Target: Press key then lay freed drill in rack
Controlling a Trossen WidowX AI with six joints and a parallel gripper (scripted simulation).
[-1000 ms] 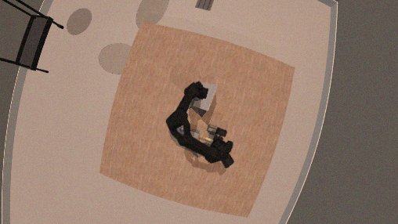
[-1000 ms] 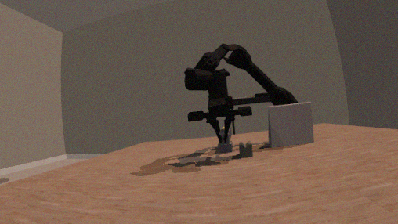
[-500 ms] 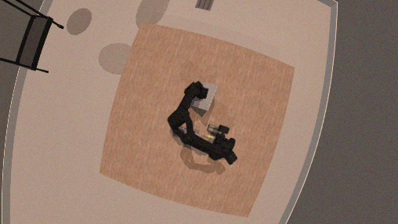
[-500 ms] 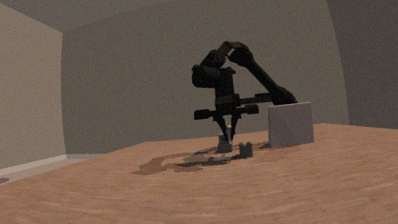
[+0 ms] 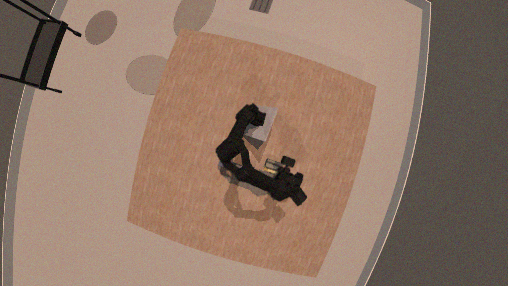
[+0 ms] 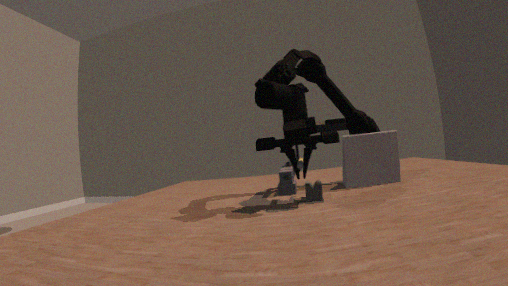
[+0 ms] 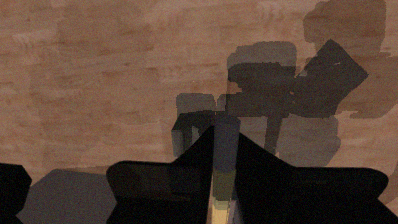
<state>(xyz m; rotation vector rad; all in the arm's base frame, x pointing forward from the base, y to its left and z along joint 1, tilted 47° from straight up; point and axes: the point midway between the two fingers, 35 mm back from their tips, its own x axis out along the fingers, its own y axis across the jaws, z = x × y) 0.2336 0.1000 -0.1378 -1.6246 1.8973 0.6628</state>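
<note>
The drill lies 4 cm to the right of my gripper tip and 4 cm above it. The rest, counted from my gripper tip: grey rack 3 cm behind, 4 cm to the right, 4 cm below.
</note>
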